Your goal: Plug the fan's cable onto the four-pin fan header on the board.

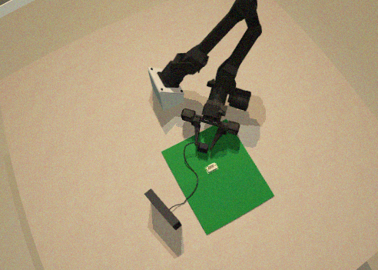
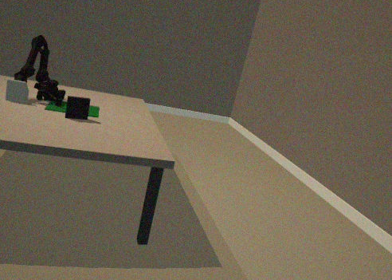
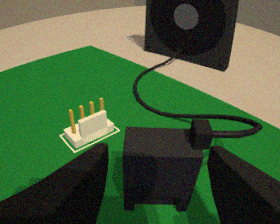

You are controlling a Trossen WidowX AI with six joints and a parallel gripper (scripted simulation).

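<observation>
My gripper tip is 10 mm above the dark fan plug. The rest, counted from my gripper tip: dark fan 120 mm ahead, 180 mm to the right, 30 mm above; green board 90 mm ahead, 50 mm below; white four-pin header 70 mm ahead, 30 mm below.
</observation>
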